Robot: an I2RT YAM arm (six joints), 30 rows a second.
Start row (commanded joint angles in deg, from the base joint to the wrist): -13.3, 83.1, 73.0, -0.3, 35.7, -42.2
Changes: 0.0, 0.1, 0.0, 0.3, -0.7, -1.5; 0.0, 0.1, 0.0, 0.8, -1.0, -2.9; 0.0, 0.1, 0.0, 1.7, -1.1, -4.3; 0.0, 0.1, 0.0, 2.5, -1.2, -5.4; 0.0, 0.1, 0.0, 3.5, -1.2, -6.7; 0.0, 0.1, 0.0, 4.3, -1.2, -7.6; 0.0, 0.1, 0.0, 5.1, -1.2, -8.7; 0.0, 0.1, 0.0, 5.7, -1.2, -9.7; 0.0, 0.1, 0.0, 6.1, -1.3, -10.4; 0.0, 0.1, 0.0, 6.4, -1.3, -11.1; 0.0, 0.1, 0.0, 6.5, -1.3, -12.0; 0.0, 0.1, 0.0, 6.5, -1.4, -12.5; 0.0, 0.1, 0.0, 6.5, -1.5, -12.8; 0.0, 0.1, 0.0, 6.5, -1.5, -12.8; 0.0, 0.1, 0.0, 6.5, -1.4, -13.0; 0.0, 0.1, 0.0, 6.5, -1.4, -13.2; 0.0, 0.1, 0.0, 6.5, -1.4, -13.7
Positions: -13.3, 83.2, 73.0, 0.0, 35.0, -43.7; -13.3, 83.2, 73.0, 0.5, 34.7, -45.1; -13.3, 83.2, 73.0, 1.4, 34.6, -46.5; -13.3, 83.2, 73.0, 2.2, 34.5, -47.6; -13.3, 83.2, 73.0, 3.2, 34.5, -48.9; -13.3, 83.2, 73.0, 4.0, 34.5, -49.8; -13.3, 83.2, 73.0, 4.8, 34.5, -50.9; -13.3, 83.2, 73.0, 5.4, 34.5, -51.9; -13.3, 83.2, 73.0, 5.8, 34.4, -52.6; -13.3, 83.2, 73.0, 6.1, 34.4, -53.3; -13.3, 83.2, 73.0, 6.2, 34.4, -54.2; -13.3, 83.2, 73.0, 6.2, 34.3, -54.7; -13.3, 83.2, 73.0, 6.2, 34.2, -55.0; -13.3, 83.2, 73.0, 6.2, 34.2, -55.0; -13.3, 83.2, 73.0, 6.2, 34.3, -55.2; -13.3, 83.2, 73.0, 6.2, 34.3, -55.4; -13.3, 83.2, 73.0, 6.2, 34.3, -55.9
